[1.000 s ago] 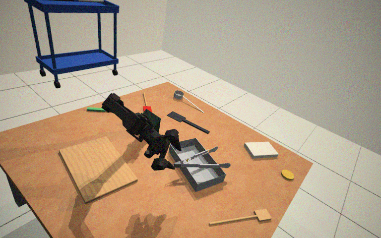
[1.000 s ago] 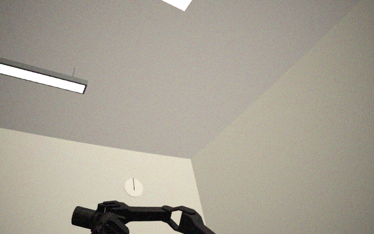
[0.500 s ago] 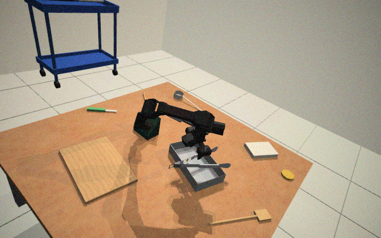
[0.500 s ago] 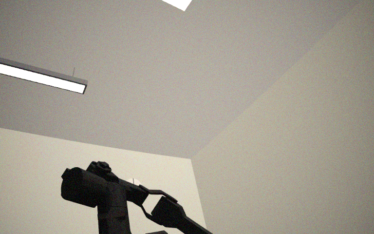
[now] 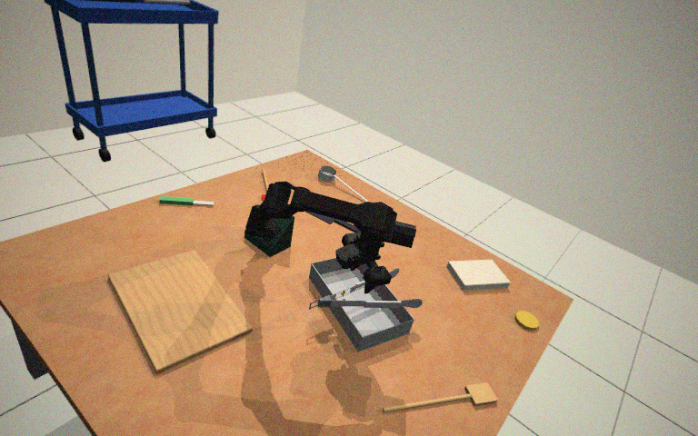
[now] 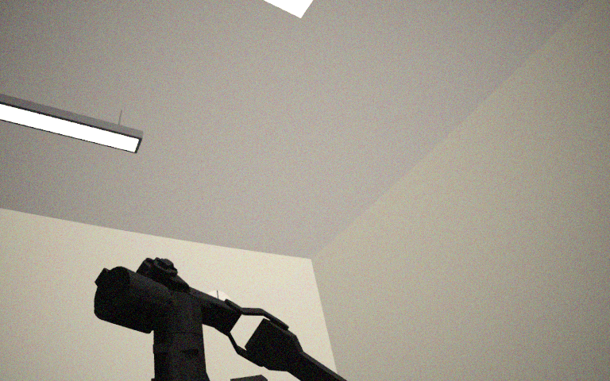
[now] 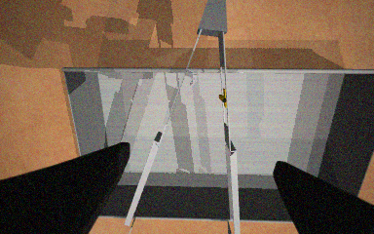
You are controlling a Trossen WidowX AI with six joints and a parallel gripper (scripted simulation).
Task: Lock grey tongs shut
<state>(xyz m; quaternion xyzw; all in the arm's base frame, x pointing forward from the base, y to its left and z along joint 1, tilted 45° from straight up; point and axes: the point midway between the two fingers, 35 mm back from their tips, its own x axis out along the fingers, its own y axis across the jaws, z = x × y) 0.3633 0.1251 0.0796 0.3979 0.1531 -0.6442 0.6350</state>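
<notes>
Right now the yellow lock piece is 60 mm below my gripper tip, 30 mm behind it and 20 mm to the right of it. Also, from my gripper tip: wooden board (380 mm to the right, 280 mm behind, 120 mm below); then grey roasting tin (100 mm below, 40 mm to the left, 20 mm behind); then black spatula (360 mm behind, 280 mm to the left, 120 mm below).
</notes>
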